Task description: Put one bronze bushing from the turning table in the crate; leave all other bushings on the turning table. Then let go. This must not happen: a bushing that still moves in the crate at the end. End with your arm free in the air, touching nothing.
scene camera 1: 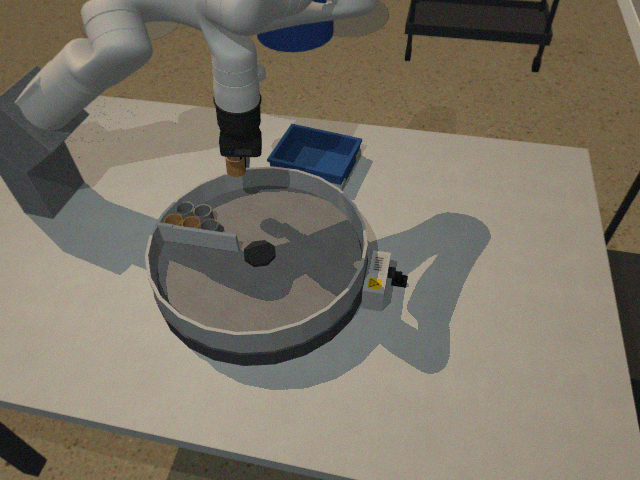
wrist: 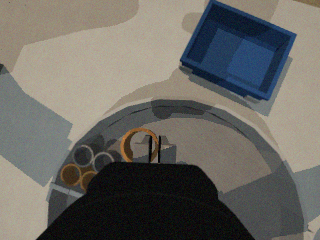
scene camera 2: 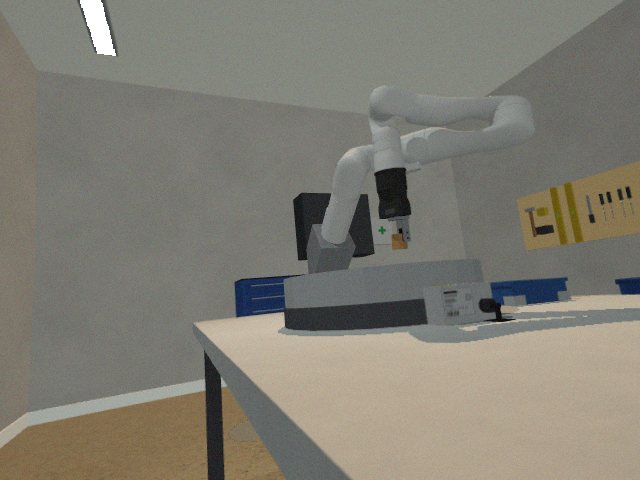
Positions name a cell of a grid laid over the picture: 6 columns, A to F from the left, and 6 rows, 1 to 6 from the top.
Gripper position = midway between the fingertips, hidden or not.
Note:
I see my gripper (scene camera 1: C3), a grey turning table (scene camera 1: C4) and a blue crate (scene camera 1: D2).
My gripper is seen too in the wrist view (wrist: C4) and in scene camera 2 (scene camera 2: D4). The grey turning table also shows in the wrist view (wrist: E5) and in scene camera 2 (scene camera 2: D4). The blue crate also shows in scene camera 2 (scene camera 2: E4).

